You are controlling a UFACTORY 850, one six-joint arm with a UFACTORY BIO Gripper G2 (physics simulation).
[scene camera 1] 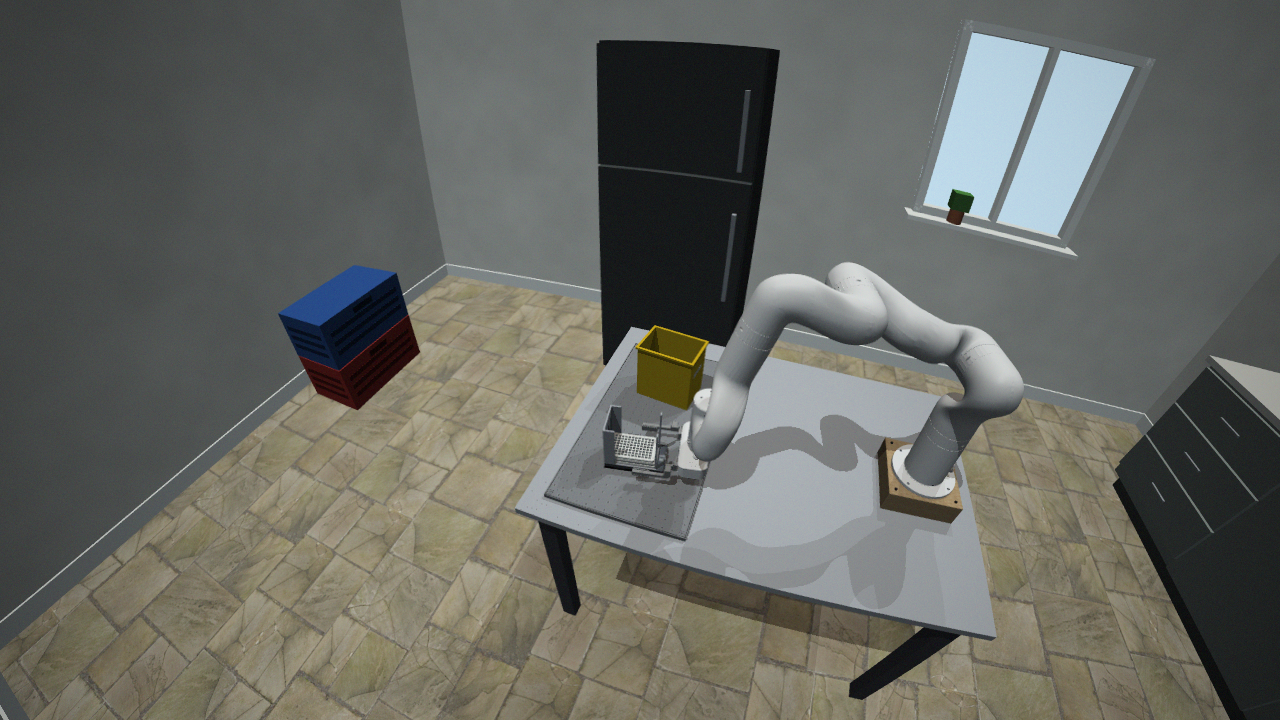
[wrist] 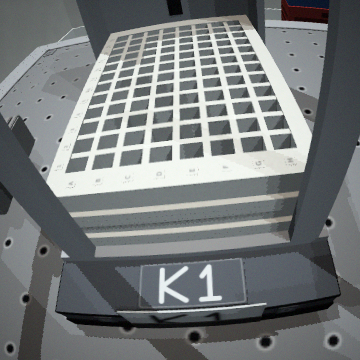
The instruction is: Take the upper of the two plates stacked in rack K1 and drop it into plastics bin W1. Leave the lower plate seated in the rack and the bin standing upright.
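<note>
Rack K1 [scene camera 1: 612,440] [wrist: 100,282] stands on the perforated board, with a tall back wall and two front posts. The upper plate [scene camera 1: 633,445] [wrist: 142,177], white with square wells, lies level in it. The lower plate [wrist: 190,227] shows as a thin edge directly beneath, stacked in the rack. Yellow bin W1 [scene camera 1: 666,376] stands upright behind the rack. My gripper [scene camera 1: 640,449] is open and empty, its fingers spread at the rack's two sides, close to plate height. Part of one finger shows at the wrist view's left edge; the other is hidden or outside that view.
The perforated board [scene camera 1: 648,519] lies on the table [scene camera 1: 805,555]. The arm's wooden base [scene camera 1: 913,503] stands at the table's right. A black refrigerator [scene camera 1: 680,223] stands behind the table. Blue [scene camera 1: 353,304] and red [scene camera 1: 380,362] crates are stacked on the floor at left.
</note>
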